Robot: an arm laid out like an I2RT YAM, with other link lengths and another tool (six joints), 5 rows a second.
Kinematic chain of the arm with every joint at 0, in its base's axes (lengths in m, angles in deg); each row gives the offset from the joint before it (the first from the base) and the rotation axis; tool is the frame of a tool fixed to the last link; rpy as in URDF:
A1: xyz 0 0 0.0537 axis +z
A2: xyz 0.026 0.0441 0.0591 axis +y
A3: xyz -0.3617 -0.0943 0 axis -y
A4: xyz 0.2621 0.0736 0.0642 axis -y
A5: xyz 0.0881 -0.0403 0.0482 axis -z
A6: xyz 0.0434 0 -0.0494 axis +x
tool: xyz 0.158 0 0.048 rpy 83.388 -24.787 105.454
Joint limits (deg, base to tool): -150..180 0..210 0..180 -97..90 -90..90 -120..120
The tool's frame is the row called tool.
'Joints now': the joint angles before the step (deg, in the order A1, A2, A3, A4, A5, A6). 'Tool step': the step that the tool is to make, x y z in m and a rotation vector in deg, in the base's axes. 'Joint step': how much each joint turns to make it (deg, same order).
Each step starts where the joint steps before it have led.
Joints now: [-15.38 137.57 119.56 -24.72 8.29 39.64]
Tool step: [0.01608 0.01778 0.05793 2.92 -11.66 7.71]
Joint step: [-1.14 -4.68 -5.57 11.37 -10.67 -0.61]
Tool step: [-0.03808 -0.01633 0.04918 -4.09 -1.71 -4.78]
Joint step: [-0.61 -7.20 -6.05 1.67 5.33 -0.80]
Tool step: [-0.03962 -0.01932 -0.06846 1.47 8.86 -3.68]
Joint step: [-1.68 -0.80 -7.73 -1.95 2.41 0.01]
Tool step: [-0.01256 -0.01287 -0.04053 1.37 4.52 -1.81]
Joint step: [-1.05 2.02 -0.90 -1.84 0.71 0.34]
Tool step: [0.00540 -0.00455 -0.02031 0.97 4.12 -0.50]
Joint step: [0.00 3.60 5.80 -6.40 0.70 0.01]
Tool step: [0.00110 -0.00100 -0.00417 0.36 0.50 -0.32]
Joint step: [0.00 0.71 0.98 -0.90 0.09 0.35]
